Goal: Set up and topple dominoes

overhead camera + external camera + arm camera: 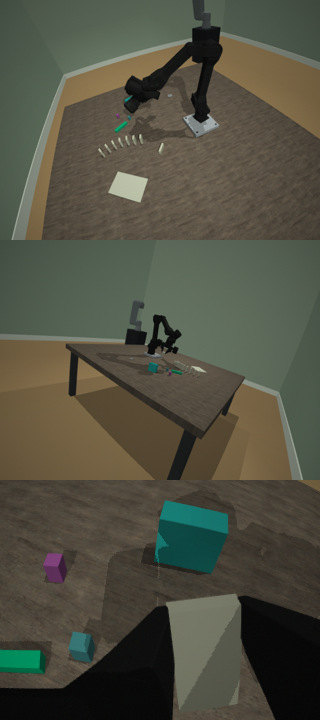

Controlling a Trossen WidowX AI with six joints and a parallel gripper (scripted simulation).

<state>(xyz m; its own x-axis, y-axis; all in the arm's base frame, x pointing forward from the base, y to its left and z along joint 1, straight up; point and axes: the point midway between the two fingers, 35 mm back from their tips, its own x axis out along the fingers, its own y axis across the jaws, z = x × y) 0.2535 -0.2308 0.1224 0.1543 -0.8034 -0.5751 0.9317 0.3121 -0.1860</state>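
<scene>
My gripper tip is now 11 cm above the small teal block, 7 cm short of it and 1 cm to the left of it. Also, from my gripper tip: teal cube (14 cm to the right, 10 cm below, 1 cm ahead); then green bar (14 cm ahead, 12 cm below, 2 cm to the left); then small purple block (12 cm ahead, 11 cm below, 8 cm to the right).
</scene>
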